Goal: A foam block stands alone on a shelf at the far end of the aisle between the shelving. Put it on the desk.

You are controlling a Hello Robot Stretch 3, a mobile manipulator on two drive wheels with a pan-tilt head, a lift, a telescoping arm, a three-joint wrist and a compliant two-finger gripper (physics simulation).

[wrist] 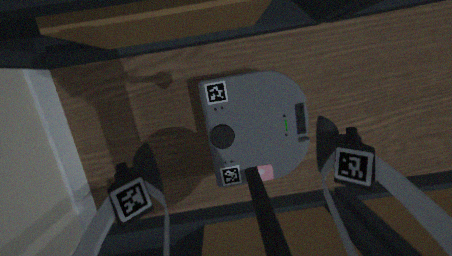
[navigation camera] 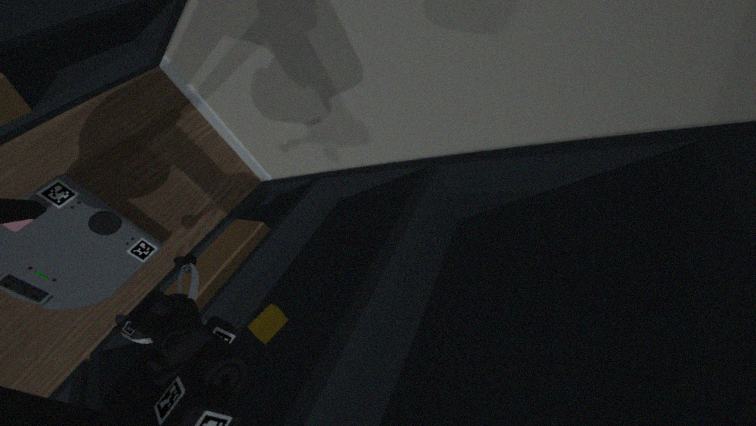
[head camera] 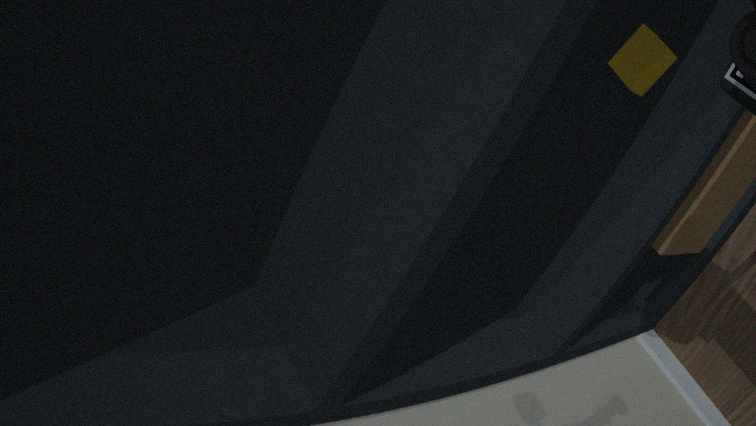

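Pixels of known places: gripper, fingertip midpoint: (wrist: 234, 148) (navigation camera: 155, 289); robot's base, link origin: (wrist: 222, 124) (navigation camera: 104, 221).
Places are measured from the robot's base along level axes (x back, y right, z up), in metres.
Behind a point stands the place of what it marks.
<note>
The foam block, a yellow block (head camera: 642, 60) {z 0.579, x -0.027, y 0.437 m} (navigation camera: 268, 323) {z 0.579, x -0.027, y 0.434 m}, sits alone on a dark shelf, at the upper right in the head view and below the centre-left in the navigation view. My gripper (navigation camera: 153, 290) {z 0.648, x 0.022, y 0.123 m} (wrist: 234, 148) {z 0.648, x 0.022, y 0.123 m} is open, with its two fingers wide apart and nothing between them. In the navigation view it shows to the left of the yellow block, apart from it, over the aisle-side edge of the shelving. In the head view part of the wrist shows at the right edge, and the fingers are out of frame. The yellow block does not show in the wrist view. The desk does not show.
Dark shelving (head camera: 396, 158) {z 0.991, x -0.219, y 0.360 m} (navigation camera: 391, 317) {z 0.991, x -0.149, y 0.366 m} stands along the aisle. Brown boxes (head camera: 708, 195) {z 0.327, x -0.151, y 0.304 m} (navigation camera: 232, 259) {z 0.346, x -0.129, y 0.317 m} (wrist: 150, 22) {z 0.311, x -0.101, y 0.304 m} lie lower in the shelving on both sides. A pale wall (head camera: 581, 391) {z 0.441, x -0.555, y 0.219 m} (navigation camera: 476, 95) {z 1.099, x -0.555, y 0.162 m} (wrist: 30, 175) {z 0.194, x -0.557, y -0.009 m} closes the aisle. My grey base (navigation camera: 89, 264) {z 0.160, x 0.112, y 0.059 m} (wrist: 260, 120) {z 0.160, x 0.116, y 0.028 m} stands on the wooden floor.
</note>
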